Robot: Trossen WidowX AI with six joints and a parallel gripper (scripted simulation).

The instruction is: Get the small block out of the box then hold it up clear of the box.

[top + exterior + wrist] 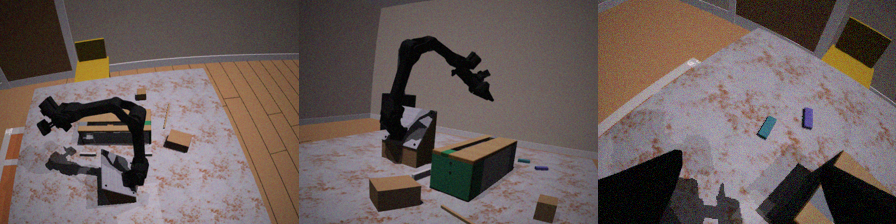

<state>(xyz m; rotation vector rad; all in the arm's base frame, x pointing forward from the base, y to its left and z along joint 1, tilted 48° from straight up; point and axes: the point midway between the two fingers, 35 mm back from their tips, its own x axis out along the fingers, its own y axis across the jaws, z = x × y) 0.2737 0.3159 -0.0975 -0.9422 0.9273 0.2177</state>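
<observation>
Right now the box is 2 cm ahead of my gripper tip, 27 cm to the right of it and 21 cm below it. The rest, counted from my gripper tip: teal piece 19 cm ahead, 5 cm to the left, 27 cm below; then thin stick 14 cm ahead, 58 cm to the right, 27 cm below; then purple piece 29 cm ahead, 2 cm to the right, 27 cm below.
</observation>
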